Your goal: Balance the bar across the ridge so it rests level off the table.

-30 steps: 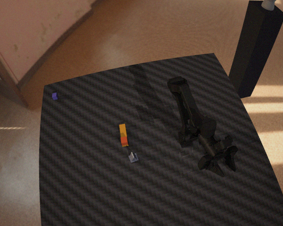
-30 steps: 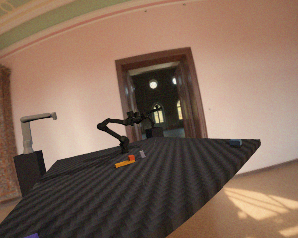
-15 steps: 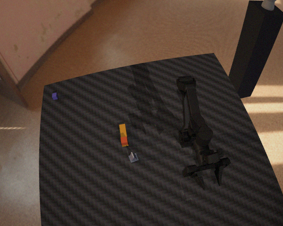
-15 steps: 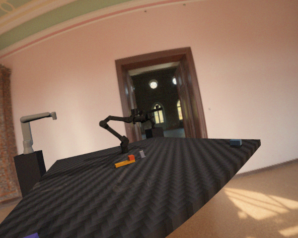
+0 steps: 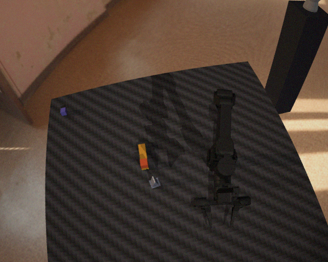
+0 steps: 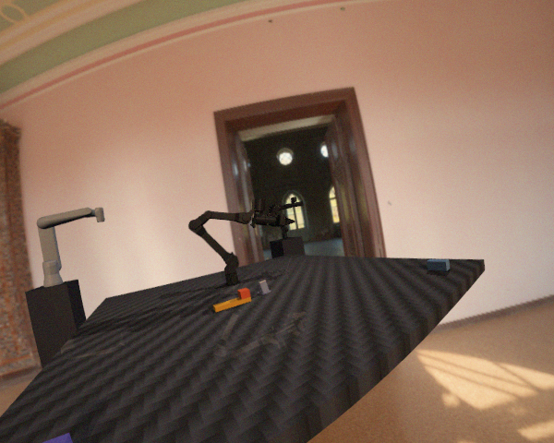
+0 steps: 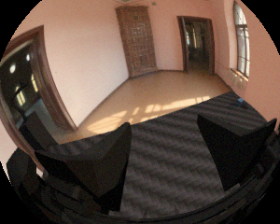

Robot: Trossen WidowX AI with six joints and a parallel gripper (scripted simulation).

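Now: gripper tip 21 cm short of the bar, 44 cm to the left of it and 24 cm above it. Also, from my gripper tip: small purple cube (63 cm ahead, 85 cm to the right, 24 cm below); blue-grey block (63 cm ahead, 15 cm to the left, 24 cm below); ridge (18 cm ahead, 32 cm to the right, 21 cm below).
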